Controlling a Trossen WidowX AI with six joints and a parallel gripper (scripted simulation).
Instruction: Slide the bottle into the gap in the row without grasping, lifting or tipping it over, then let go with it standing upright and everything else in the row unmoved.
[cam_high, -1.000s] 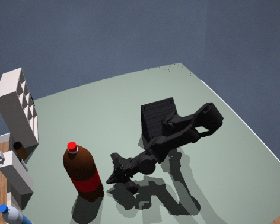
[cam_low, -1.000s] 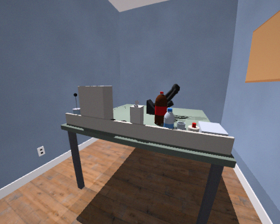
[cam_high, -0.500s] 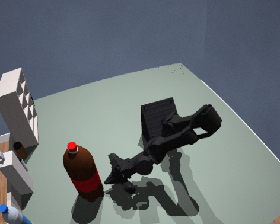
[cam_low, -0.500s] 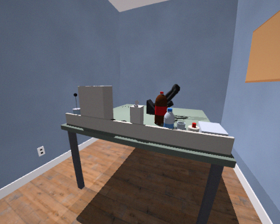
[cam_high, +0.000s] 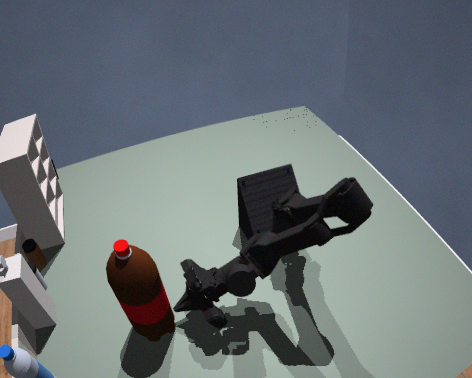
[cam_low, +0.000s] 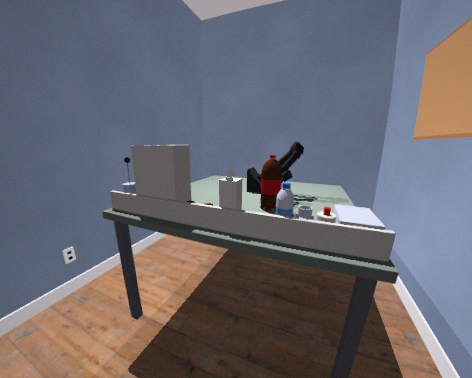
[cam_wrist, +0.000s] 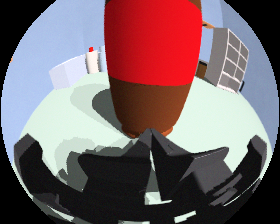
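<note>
Right now my hand is 10 cm below the brown cola bottle, 9 cm short of it and 1 cm to the left of it. From my hand the other things lie so: grey jar: 42 cm ahead, 16 cm to the left; then low white rail: 43 cm ahead, 20 cm to the right, 1 cm below; then blue-capped bottle: 41 cm ahead, 8 cm to the left, 5 cm above.
</note>
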